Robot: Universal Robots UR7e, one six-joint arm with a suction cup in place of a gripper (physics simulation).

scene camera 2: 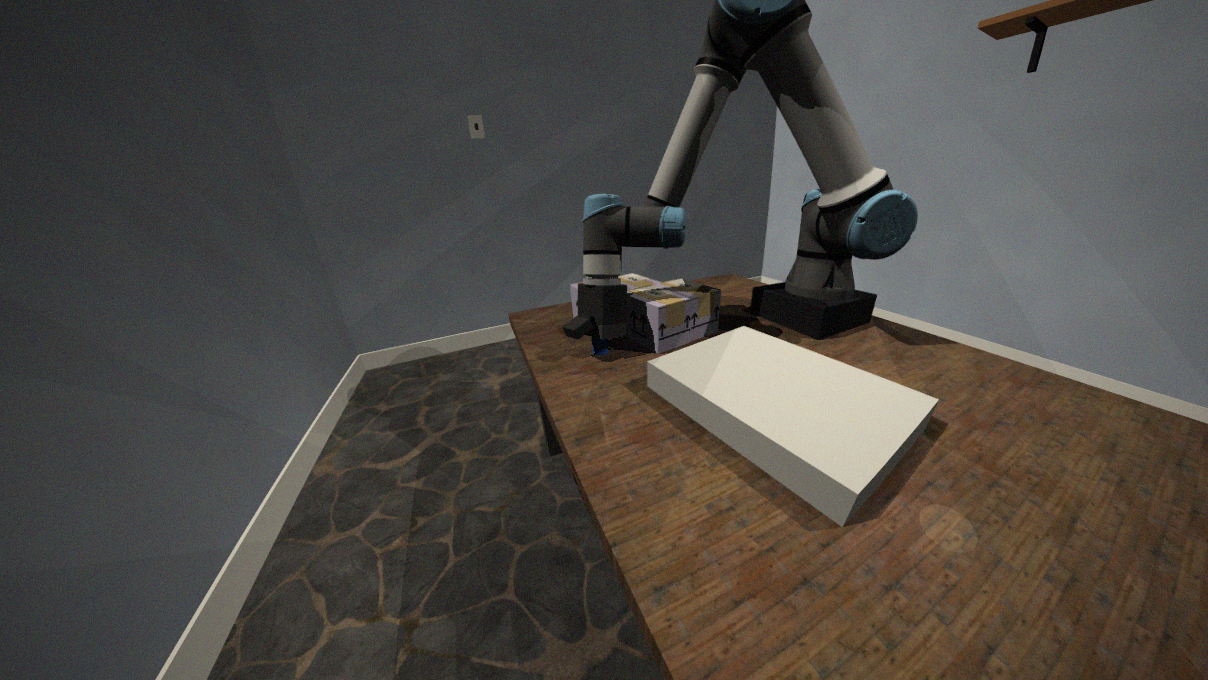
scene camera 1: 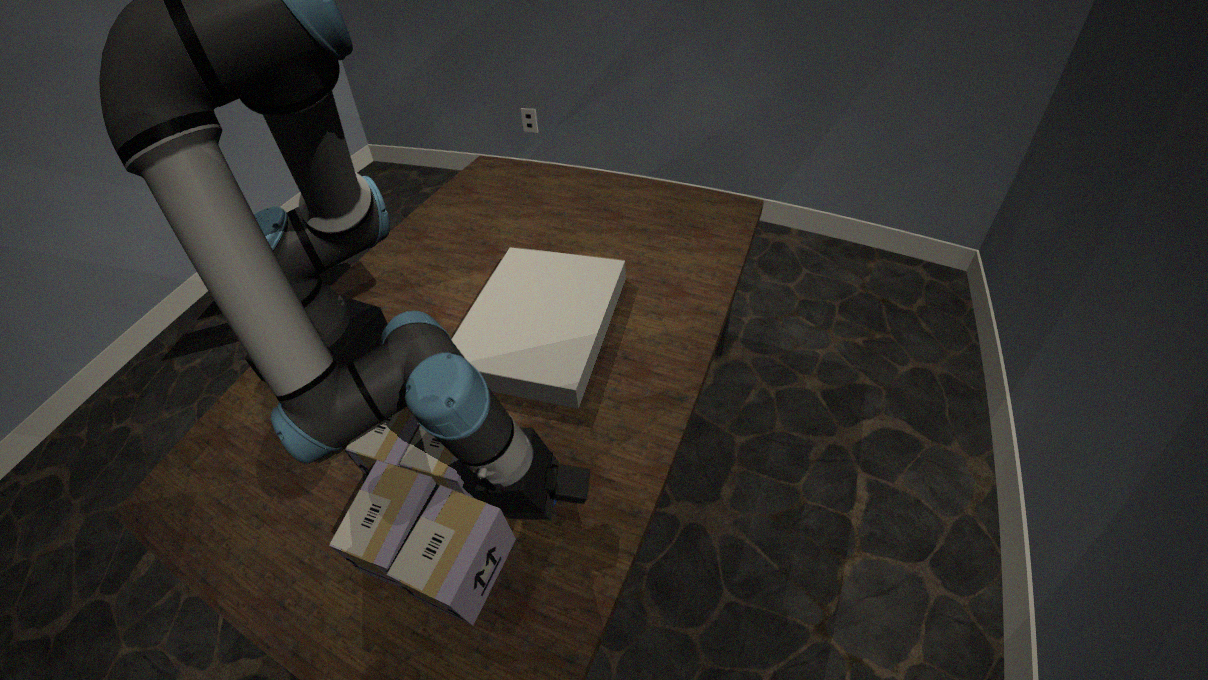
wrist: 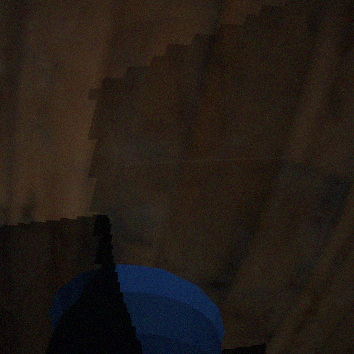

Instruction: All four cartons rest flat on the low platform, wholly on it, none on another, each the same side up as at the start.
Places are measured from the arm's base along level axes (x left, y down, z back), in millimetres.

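Pixels of known places: hand, its tool point: (scene camera 2: 601, 356) (wrist: 136, 291); arm's base, origin of its link: (scene camera 2: 817, 291).
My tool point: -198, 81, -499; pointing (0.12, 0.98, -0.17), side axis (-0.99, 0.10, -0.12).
Observation:
For each thing: its top centre in the pictures, then the offset to it from my tool point, as dx, dy, dz. Level surfaces: height alone.
- inner, centre of its top: (scene camera 1: 447, 432) (scene camera 2: 654, 295) +24, -111, +129
- low white platform, centre of its top: (scene camera 2: 781, 379) (scene camera 1: 537, 307) +328, -60, +98
- wooden table's, height of its surface: dy -12
Four lilac cartons with tan tape stand close together on the table, right side up: front right (scene camera 1: 448, 544) (scene camera 2: 577, 297), front left (scene camera 1: 390, 494), inner (scene camera 1: 429, 456) (scene camera 2: 667, 325) and back left (scene camera 1: 382, 443). The arm partly hides the inner and back left ones in scene camera 1. The low white platform (scene camera 1: 549, 308) (scene camera 2: 794, 397) lies farther along the table, apart from them. My suction gripper (scene camera 1: 553, 504) (scene camera 2: 599, 347) (wrist: 172, 310) is low beside the inner and front right cartons, its blue cup close to the table wood. No carton hangs on the cup; contact with the table is unclear.
The wooden table's (scene camera 1: 667, 244) (scene camera 2: 625, 473) long edge runs near my gripper, with the stone floor (scene camera 1: 803, 405) (scene camera 2: 439, 473) beyond it. The arm's black base (scene camera 2: 811, 308) stands on the table behind the platform. A wall shelf (scene camera 2: 1065, 12) is high up at right.

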